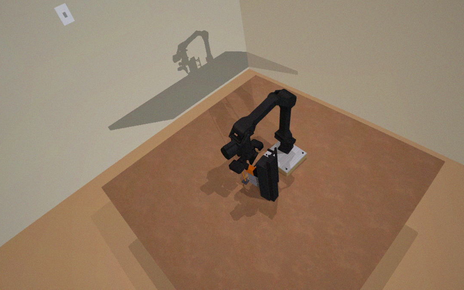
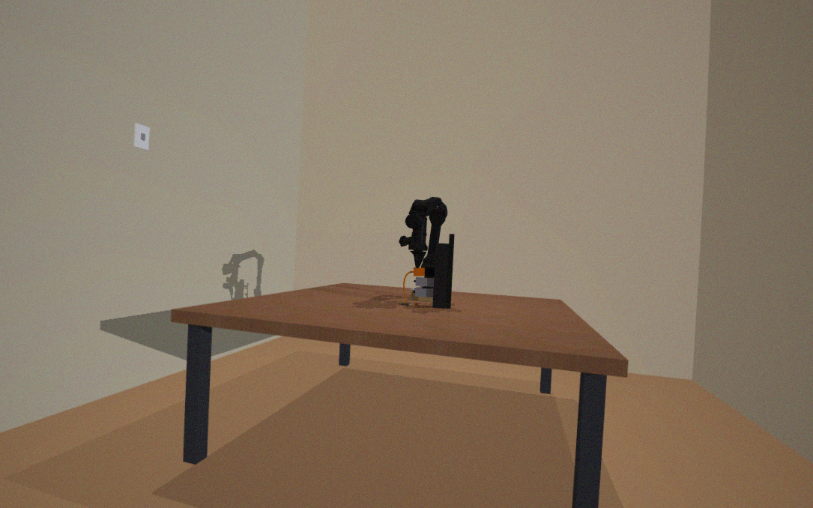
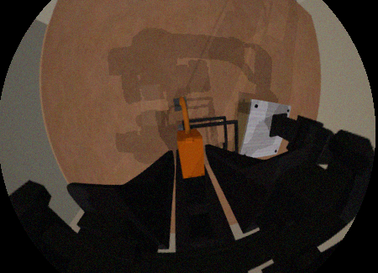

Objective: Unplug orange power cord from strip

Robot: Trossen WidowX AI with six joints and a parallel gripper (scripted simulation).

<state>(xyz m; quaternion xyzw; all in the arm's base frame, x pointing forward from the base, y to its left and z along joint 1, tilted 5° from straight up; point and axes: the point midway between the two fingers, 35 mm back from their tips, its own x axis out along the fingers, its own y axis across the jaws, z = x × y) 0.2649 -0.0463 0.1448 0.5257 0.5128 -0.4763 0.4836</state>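
The orange plug is 30 mm to the left of my gripper tip and 10 mm below it.
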